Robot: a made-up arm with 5 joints. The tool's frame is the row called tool.
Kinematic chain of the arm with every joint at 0, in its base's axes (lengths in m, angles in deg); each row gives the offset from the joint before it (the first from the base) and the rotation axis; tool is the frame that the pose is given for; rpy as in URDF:
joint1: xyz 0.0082 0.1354 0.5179 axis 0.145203 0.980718 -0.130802
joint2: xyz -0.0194 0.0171 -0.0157 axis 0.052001 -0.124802 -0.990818
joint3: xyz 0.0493 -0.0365 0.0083 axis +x
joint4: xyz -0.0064 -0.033 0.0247 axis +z
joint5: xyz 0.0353 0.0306 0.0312 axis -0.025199 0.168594 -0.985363
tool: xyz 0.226 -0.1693 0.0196 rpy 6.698 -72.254 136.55
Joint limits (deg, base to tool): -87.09..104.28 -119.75..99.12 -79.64..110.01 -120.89..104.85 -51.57..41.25
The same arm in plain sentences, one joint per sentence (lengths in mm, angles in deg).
The arm has five revolute joints in a row. What follows holds with every joint at zero, and every direction is one of the base frame's. The first joint is mounted 8.2 mm along +x and 135.4 mm along +y and 517.9 mm along +z from the base frame's origin and rotates about the direction (0.145203, 0.980718, -0.130802), from -87.09 to 104.28 deg. The second joint is mounted 19.4 mm along -x and 17.1 mm along +y and 15.7 mm along -z from the first joint and rotates about the direction (0.052001, -0.124802, -0.990818), from -119.75 to 99.12 deg. The third joint is mounted 49.3 mm along +x and 36.5 mm along -y and 8.3 mm along +z from the second joint and rotates about +x, from -79.64 to 110.01 deg. The fourth joint is mounted 6.4 mm along -x and 33 mm along -y and 24.7 mm along +z from the third joint and rotates about +z, from -120.89 to 104.85 deg. The fifth joint is mounted 35.3 mm along +x and 30.6 mm along +y and 31.2 mm along +z from the fourth joint and rotates about the direction (-0.025199, 0.168594, -0.985363), from -51.57 to 41.25 deg. The tool frame, which is the frame that the pose is given for, is mounted 226 mm along +x and 169.3 mm along -y and 19.6 mm along +z from the fifth joint; its axes are the base frame's turned by roll 6.7, pitch -72.25 and yaw 136.55 deg (as in URDF: about the fixed x, then y, then z).
